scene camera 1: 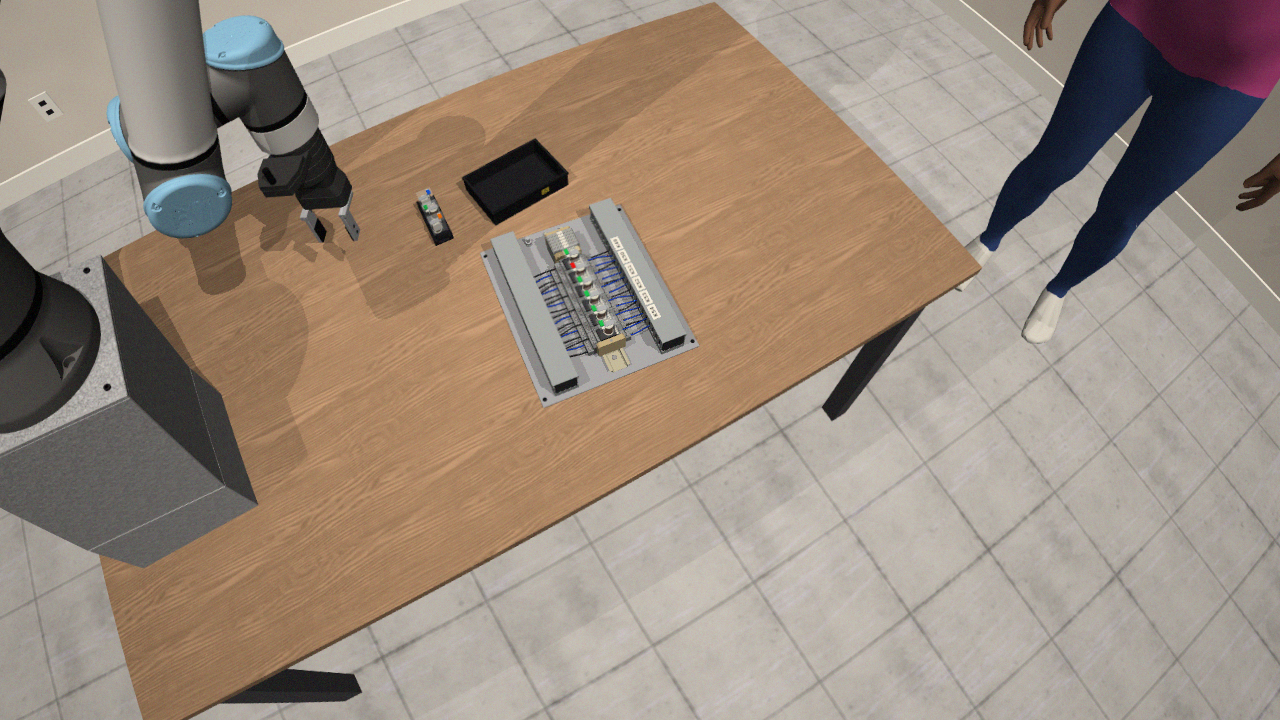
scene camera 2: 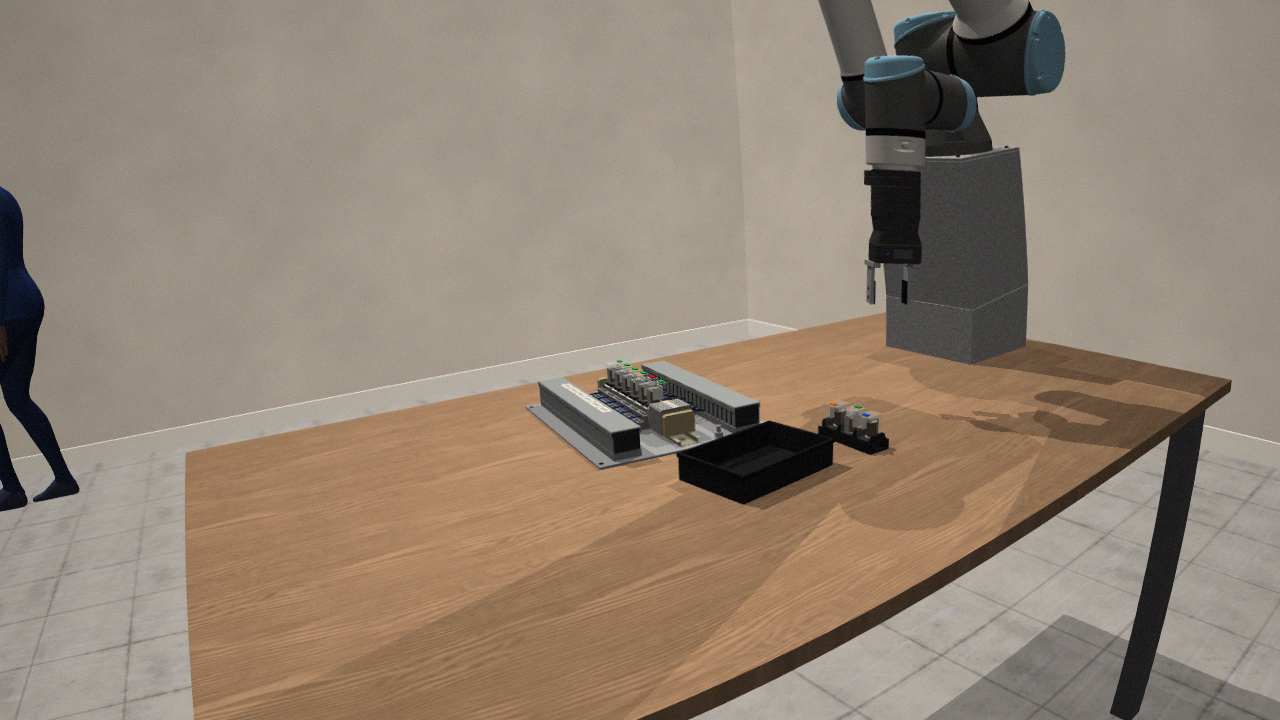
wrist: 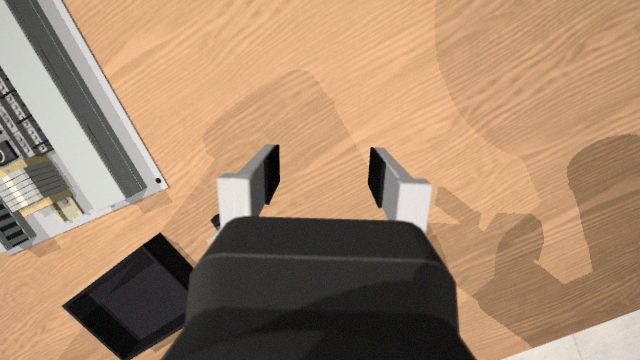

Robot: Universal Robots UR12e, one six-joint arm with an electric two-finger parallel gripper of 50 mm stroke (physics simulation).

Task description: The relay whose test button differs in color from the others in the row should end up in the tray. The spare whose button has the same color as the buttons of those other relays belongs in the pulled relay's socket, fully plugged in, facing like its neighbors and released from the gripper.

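Frame: origin at the arm's base, x ahead, y left, z up, level; metres.
Where they show: gripper, fingertip midpoint: (scene camera 1: 339, 236) (scene camera 2: 888, 303) (wrist: 324, 164); arm's base at its link origin: (scene camera 1: 24, 357) (scene camera 2: 946, 151).
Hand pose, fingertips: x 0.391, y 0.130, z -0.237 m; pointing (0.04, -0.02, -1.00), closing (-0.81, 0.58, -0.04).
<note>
Things, the pixels of their top centre, and the offset from my fingertips.
- relay with the red button, top centre: (scene camera 2: 647, 377) (scene camera 1: 577, 263) dy -0.207, dx +0.305, dz -0.090 m
- black spare holder at its top centre: (scene camera 2: 853, 425) (scene camera 1: 432, 214) dy +0.066, dx +0.166, dz -0.137 m
- green-button spare at its top centre: (scene camera 2: 853, 407) (scene camera 1: 429, 205) dy +0.066, dx +0.166, dz -0.111 m
- black tray at its top centre: (scene camera 2: 757, 445) (wrist: 132, 309) (scene camera 1: 514, 174) dy +0.049, dx +0.330, dz -0.124 m
- terminal block at its top centre: (scene camera 2: 670, 404) (wrist: 15, 191) (scene camera 1: 562, 239) dy -0.137, dx +0.319, dz -0.113 m
My gripper (scene camera 1: 335, 233) (scene camera 2: 887, 299) (wrist: 324, 164) is open and empty, pointing down well above the table, on the robot-base side of the spare holder. The relay with the red button (scene camera 1: 577, 265) (scene camera 2: 651, 377) stands in the panel's row, second from the terminal block; the others shown have green buttons. The black spare holder (scene camera 1: 442, 237) (scene camera 2: 853, 438) carries three spares: the green-button spare (scene camera 1: 429, 206) (scene camera 2: 856, 409) is between the blue and orange ones. The black tray (scene camera 1: 528, 202) (scene camera 2: 710, 478) (wrist: 95, 327) holds no relay. The gripper body hides part of it in the wrist view.
Grey wire ducts (scene camera 1: 534, 313) (scene camera 2: 590, 416) (wrist: 55, 95) flank the relay row, with wires between. The terminal block (scene camera 1: 561, 240) (scene camera 2: 671, 419) (wrist: 32, 185) stands at the row's end. The tray lies between the panel and the table's far edge. A person stands beyond the table.
</note>
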